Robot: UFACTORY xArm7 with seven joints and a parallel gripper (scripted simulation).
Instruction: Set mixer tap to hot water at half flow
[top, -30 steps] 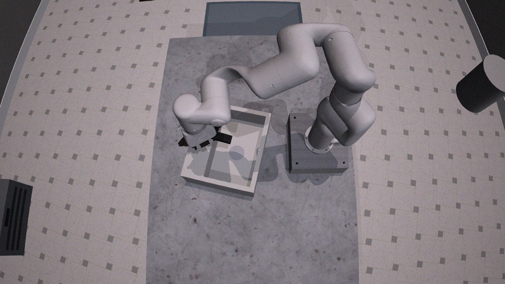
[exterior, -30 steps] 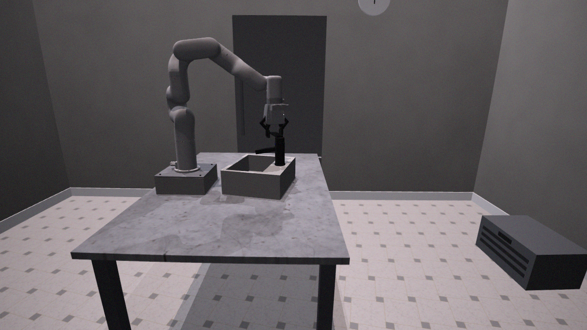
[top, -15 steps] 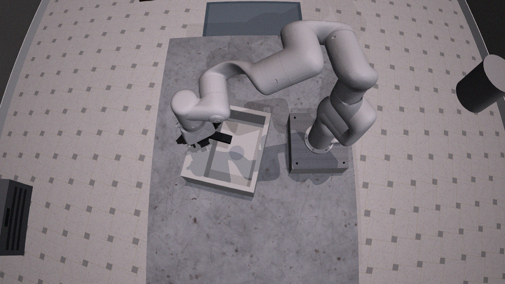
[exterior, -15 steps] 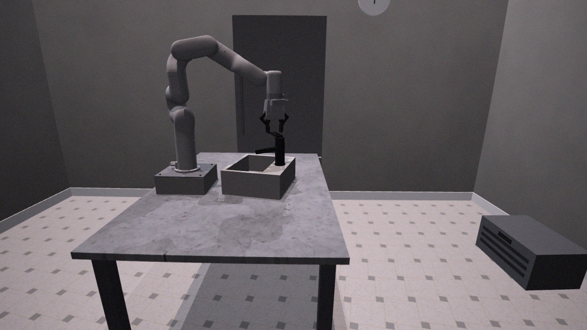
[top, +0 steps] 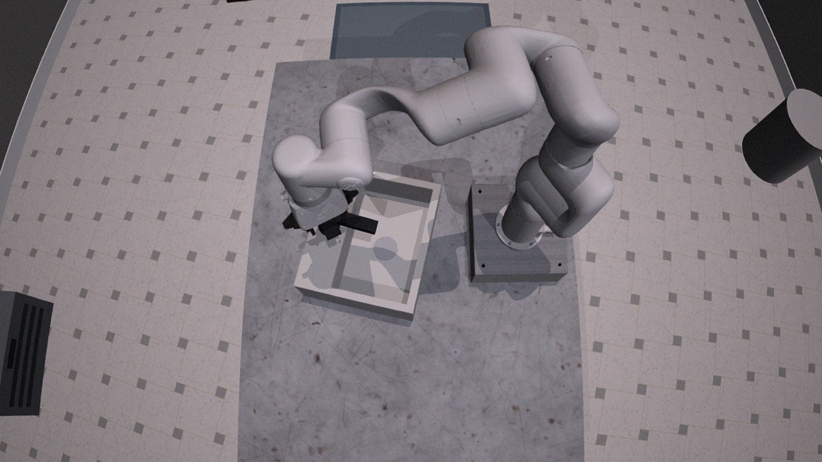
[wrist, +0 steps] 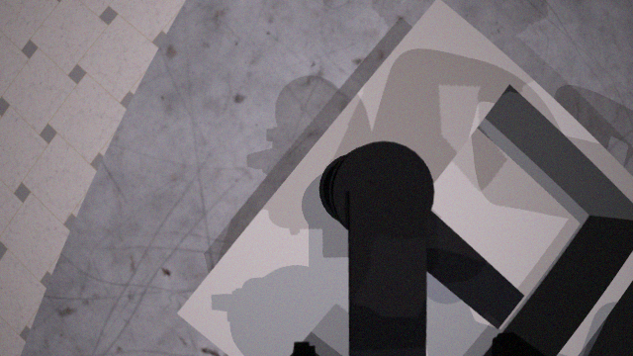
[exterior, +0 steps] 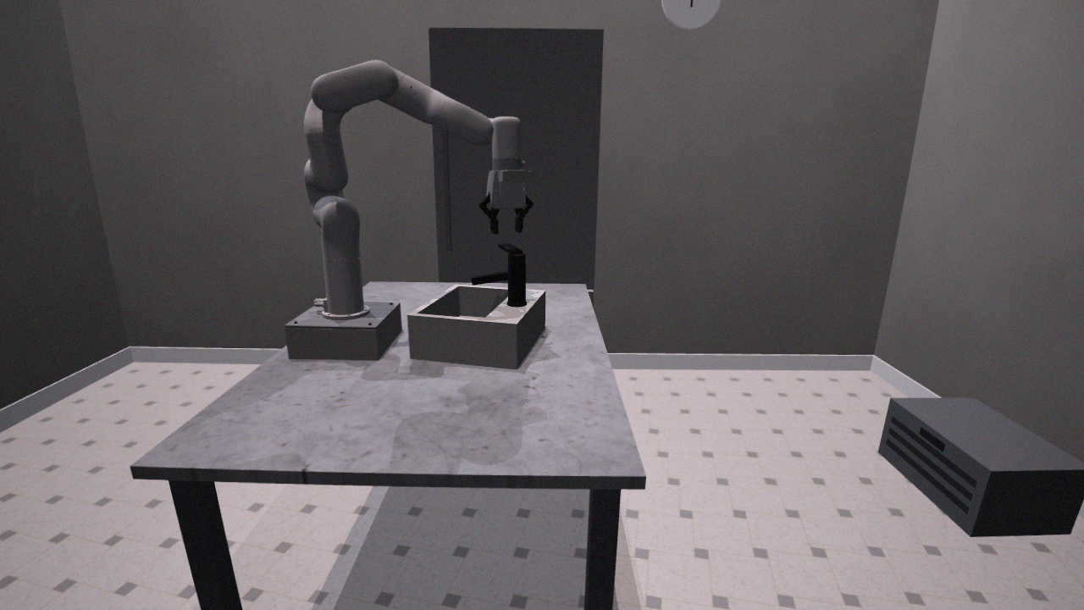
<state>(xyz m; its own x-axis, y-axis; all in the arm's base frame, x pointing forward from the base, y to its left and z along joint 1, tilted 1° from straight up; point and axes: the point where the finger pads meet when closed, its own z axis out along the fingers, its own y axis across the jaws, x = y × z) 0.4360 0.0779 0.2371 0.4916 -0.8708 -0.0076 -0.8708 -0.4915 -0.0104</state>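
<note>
The lever lies 60 mm below my hand, 20 mm to the right of it and 10 mm ahead of it. Round my hand: black mixer tap (100 mm below, 40 mm to the right, 10 mm ahead); grey sink block (290 mm below, 80 mm behind, 40 mm to the right).
</note>
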